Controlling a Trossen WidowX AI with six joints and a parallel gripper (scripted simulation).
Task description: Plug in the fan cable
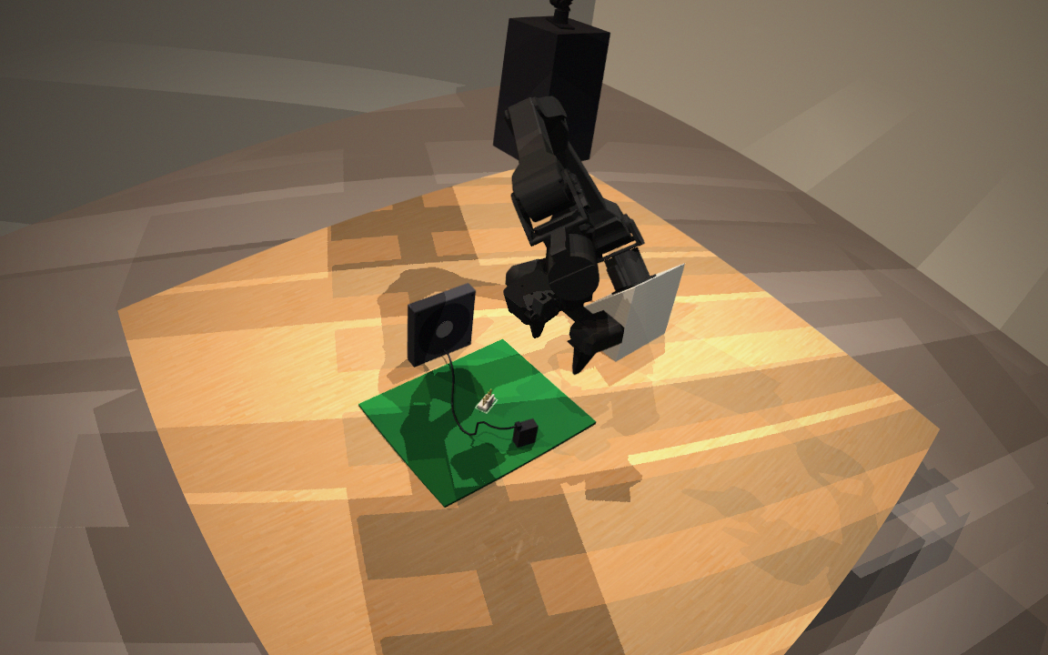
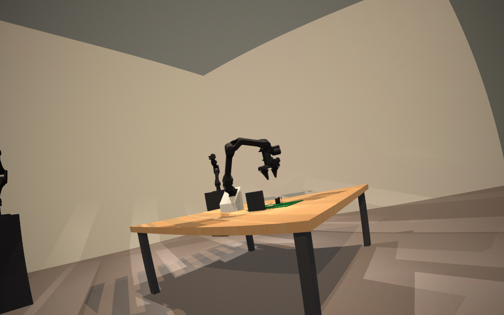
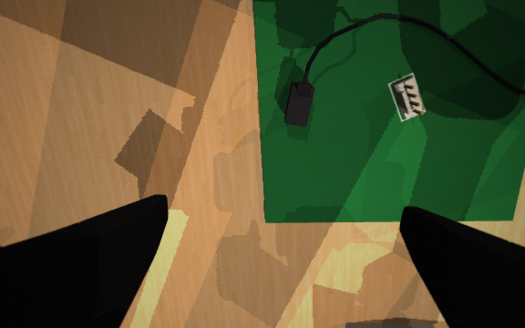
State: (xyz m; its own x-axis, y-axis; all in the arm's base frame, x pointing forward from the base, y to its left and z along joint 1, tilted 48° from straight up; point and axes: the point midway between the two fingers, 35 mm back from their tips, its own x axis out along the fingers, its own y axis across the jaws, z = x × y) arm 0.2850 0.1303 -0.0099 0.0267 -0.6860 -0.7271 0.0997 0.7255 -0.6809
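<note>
Right now my gripper tip is 160 mm above the black fan plug, 20 mm short of it and 10 mm to the left of it. Also, from my gripper tip: white four-pin header 180 mm below, 110 mm to the right, 20 mm ahead; black fan 250 mm to the right, 120 mm below, 10 mm ahead; green board 200 mm below, 100 mm to the right, 50 mm ahead.
</note>
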